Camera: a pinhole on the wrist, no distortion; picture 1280 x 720 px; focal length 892.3 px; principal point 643.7 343.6 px. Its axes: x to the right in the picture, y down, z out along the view. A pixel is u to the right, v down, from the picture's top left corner.
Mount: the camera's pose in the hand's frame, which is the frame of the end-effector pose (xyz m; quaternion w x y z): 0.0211 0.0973 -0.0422 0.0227 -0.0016 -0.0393 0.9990
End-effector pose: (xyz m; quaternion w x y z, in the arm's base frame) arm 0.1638 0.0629 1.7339 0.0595 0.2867 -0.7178 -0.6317
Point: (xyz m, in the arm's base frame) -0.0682 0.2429 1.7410
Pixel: 400 280
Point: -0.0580 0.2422 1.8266
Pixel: 491 33
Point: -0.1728 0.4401 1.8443
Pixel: 574 24
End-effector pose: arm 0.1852 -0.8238 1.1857 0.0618 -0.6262 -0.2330 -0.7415
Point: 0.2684 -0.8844 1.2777
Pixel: 312 143
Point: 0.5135 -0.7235 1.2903
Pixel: 569 343
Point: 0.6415 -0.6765 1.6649
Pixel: 52 124
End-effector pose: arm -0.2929 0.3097 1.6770 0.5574 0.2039 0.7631 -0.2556
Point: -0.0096 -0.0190 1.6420
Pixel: 776 619
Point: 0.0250 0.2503 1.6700
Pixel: 961 155
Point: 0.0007 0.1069 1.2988
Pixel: 179 290
